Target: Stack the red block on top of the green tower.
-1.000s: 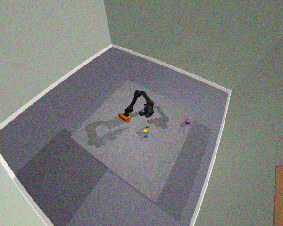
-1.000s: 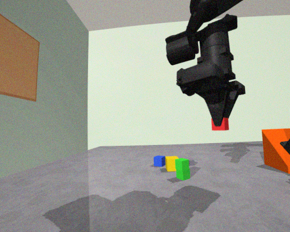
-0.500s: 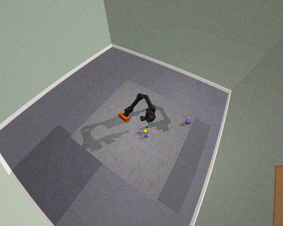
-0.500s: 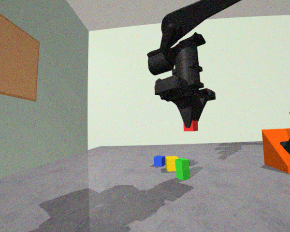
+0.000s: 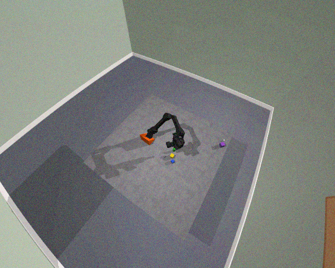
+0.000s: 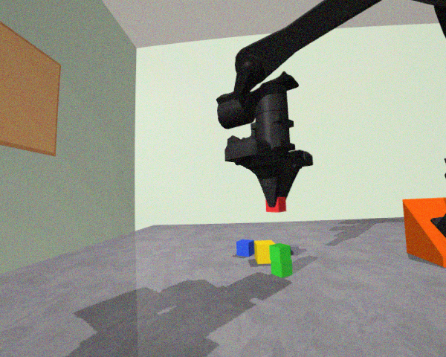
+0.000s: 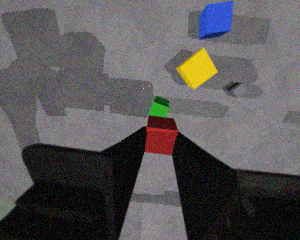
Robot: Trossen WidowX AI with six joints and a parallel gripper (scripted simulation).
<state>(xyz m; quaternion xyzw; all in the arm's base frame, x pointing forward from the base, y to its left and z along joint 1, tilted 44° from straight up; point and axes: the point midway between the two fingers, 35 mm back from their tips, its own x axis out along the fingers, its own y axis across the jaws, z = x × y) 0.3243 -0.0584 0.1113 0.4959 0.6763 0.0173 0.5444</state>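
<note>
The yellow block lies 2 cm ahead of my gripper tip, 8 cm to the right of it and 9 cm below it. The rest, counted from my gripper tip: purple block: 45 cm ahead, 37 cm to the left, 9 cm below; then red block: right at my gripper tip; then blue block: 6 cm ahead, 12 cm to the right, 10 cm below.
</note>
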